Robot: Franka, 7 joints.
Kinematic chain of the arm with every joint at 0, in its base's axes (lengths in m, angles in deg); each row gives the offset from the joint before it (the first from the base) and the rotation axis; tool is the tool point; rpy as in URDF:
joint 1: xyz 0 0 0.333 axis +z
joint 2: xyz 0 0 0 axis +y
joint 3: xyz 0 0 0.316 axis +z
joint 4: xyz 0.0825 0 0 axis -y
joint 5: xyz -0.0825 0 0.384 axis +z
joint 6: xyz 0 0 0 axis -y
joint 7: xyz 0.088 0 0 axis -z
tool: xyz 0 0 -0.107 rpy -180 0 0
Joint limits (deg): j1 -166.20..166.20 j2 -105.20..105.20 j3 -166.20..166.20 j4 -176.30..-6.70 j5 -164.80..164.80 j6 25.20..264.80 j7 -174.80..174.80
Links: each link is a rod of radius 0.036 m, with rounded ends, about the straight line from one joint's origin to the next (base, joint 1, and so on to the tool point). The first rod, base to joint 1, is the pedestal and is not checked.
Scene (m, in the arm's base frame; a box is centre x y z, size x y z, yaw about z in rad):
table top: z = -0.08
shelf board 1: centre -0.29 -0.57 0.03 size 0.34 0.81 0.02 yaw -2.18
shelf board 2: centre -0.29 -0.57 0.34 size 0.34 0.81 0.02 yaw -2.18
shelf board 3: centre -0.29 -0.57 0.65 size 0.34 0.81 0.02 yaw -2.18
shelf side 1: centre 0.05 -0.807 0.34 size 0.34 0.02 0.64 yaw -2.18
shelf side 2: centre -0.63 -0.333 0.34 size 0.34 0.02 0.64 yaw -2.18
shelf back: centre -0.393 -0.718 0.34 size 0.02 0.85 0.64 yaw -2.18
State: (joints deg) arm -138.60 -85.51 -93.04 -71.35 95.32 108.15 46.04
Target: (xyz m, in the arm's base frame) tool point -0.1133 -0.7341 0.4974
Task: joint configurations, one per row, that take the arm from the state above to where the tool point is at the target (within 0.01 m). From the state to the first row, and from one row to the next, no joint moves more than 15 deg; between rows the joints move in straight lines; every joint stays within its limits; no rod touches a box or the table.
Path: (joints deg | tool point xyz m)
1: -126.98 -81.52 -78.12 -85.91 99.91 98.69 45.63 | -0.1750 0.6498 0.6017
2: -115.36 -77.52 -63.20 -100.48 104.50 89.23 45.21 | -0.3040 0.4262 0.7461
3: -103.73 -73.53 -48.28 -115.04 109.09 79.77 44.80 | -0.2965 0.1745 0.8283
4: -92.11 -69.53 -33.36 -129.61 113.67 70.31 44.38 | -0.1765 -0.0266 0.8368
5: -86.95 -55.75 -29.99 -130.39 104.70 73.02 44.80 | -0.1281 -0.1811 0.8026
6: -81.78 -41.97 -26.62 -131.18 95.73 75.74 45.21 | -0.0595 -0.3071 0.7277
7: -76.61 -28.19 -23.25 -131.96 86.76 78.46 45.63 | 0.0195 -0.3926 0.6220
8: -71.45 -14.41 -19.87 -132.75 77.79 81.18 46.04 | 0.0974 -0.4321 0.4973
9: -73.78 -2.77 -22.65 -118.90 82.66 88.83 46.04 | 0.0460 -0.5282 0.5074
10: -76.12 8.87 -25.43 -105.06 87.53 96.48 46.04 | -0.0115 -0.6109 0.5101
11: -78.45 20.52 -28.20 -91.22 92.39 104.13 46.04 | -0.0668 -0.6792 0.5068
12: -80.79 32.16 -30.98 -77.37 97.26 111.78 46.04 | -0.1133 -0.7341 0.4974

